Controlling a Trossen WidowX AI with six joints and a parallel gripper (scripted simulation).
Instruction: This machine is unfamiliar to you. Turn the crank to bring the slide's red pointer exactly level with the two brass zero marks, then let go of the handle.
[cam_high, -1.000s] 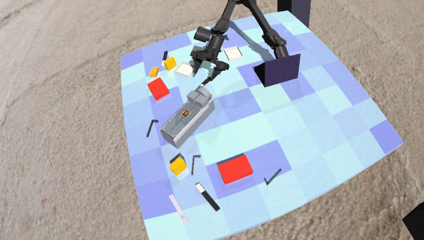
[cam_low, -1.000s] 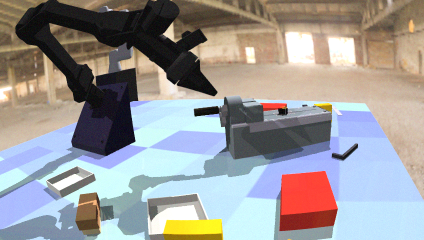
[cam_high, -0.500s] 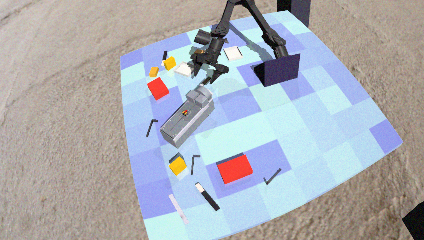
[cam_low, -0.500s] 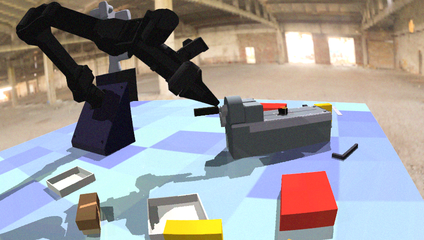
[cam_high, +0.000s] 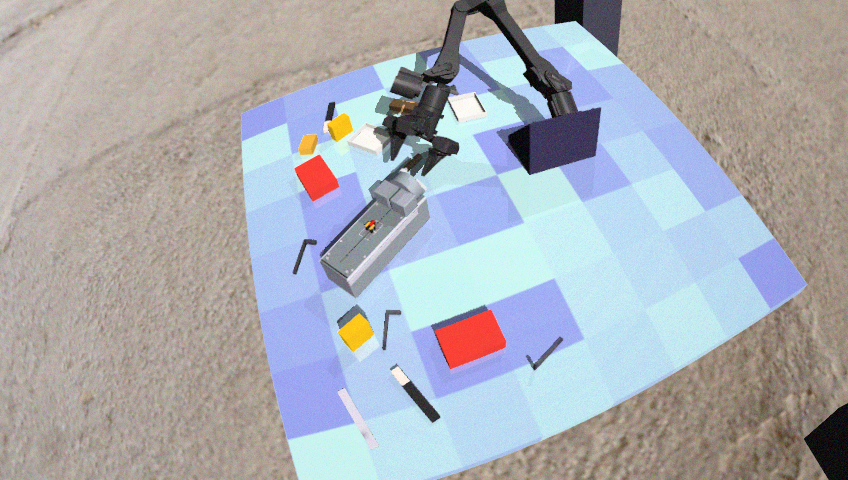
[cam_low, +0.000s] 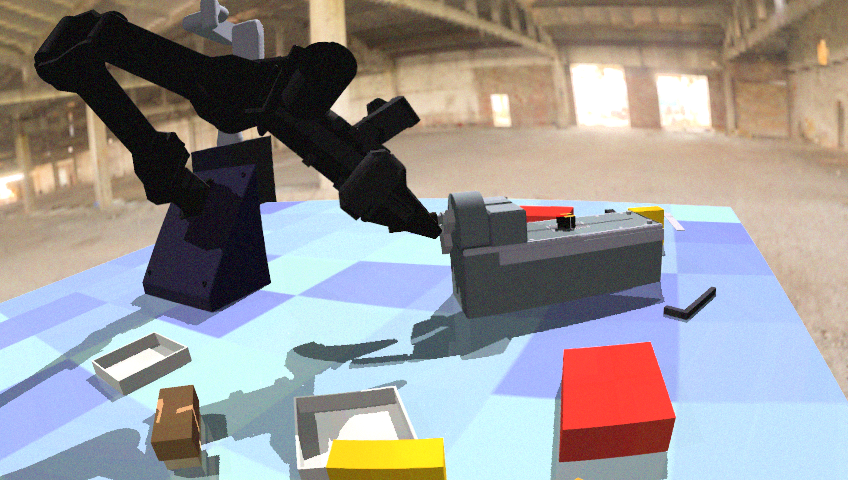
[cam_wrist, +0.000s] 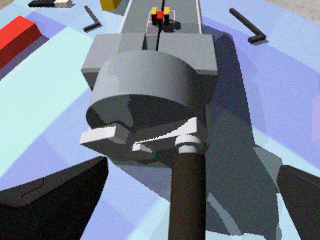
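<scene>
The dark crank handle lies 2 cm behind my gripper tip and 1 cm to the right of it. The rest, counted from my gripper tip: red pointer: 12 cm ahead, 10 cm to the left, 2 cm below; tan block: 32 cm to the right, 9 cm below, 9 cm behind.
</scene>
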